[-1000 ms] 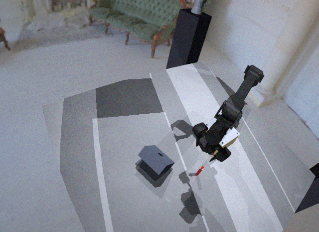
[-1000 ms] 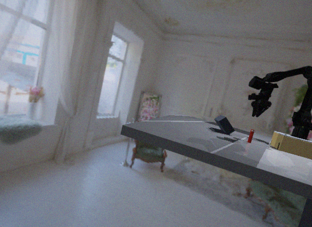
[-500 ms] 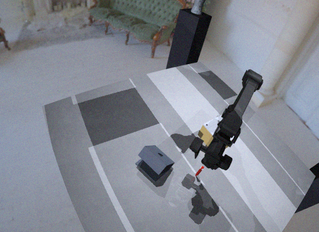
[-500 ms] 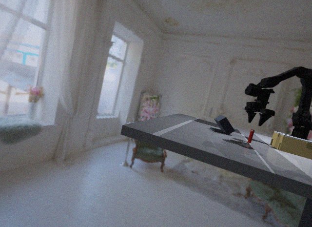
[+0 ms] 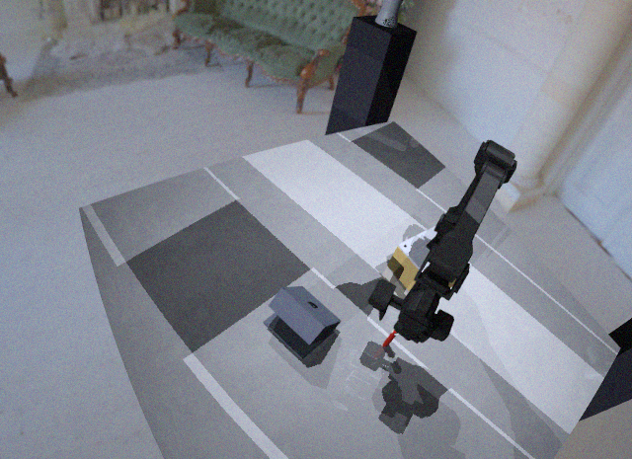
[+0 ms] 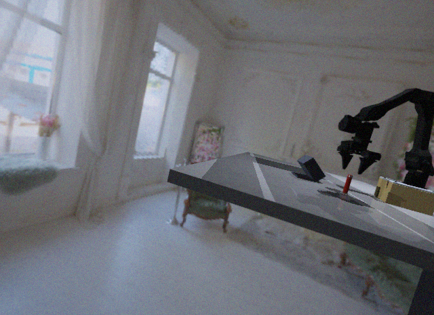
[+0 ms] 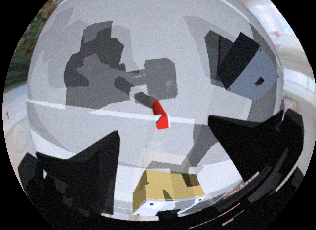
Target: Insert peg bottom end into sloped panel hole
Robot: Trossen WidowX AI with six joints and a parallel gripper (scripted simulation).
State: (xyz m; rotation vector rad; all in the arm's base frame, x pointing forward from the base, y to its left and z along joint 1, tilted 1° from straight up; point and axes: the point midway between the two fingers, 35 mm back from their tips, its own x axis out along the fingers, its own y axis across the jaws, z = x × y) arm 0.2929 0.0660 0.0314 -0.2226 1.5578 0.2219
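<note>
The red peg is 4 cm below my gripper tip. Also, from my gripper tip: panel 11 cm ahead, 18 cm to the right, 4 cm below.
</note>
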